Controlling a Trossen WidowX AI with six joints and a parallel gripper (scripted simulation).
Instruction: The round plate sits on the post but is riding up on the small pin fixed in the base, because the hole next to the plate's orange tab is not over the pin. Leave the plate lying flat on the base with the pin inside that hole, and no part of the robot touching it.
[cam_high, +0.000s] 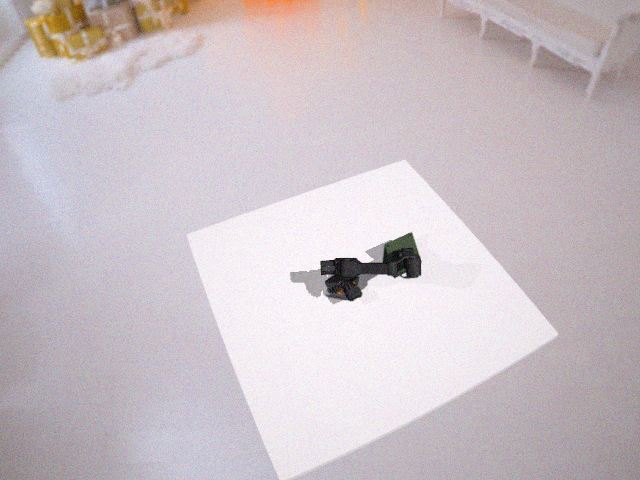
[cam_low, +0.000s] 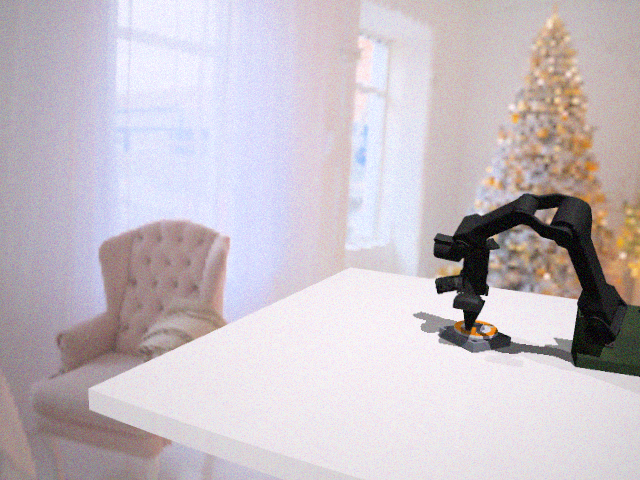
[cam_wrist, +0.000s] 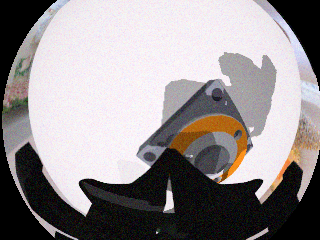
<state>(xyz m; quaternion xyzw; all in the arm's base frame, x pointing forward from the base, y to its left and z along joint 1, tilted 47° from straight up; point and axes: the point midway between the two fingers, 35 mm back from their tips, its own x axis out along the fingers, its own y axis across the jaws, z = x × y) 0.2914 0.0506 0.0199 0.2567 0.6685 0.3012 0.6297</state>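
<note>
The grey square base lies 5 cm to the right of my gripper tip, 2 cm below it and 1 cm behind it.
</note>
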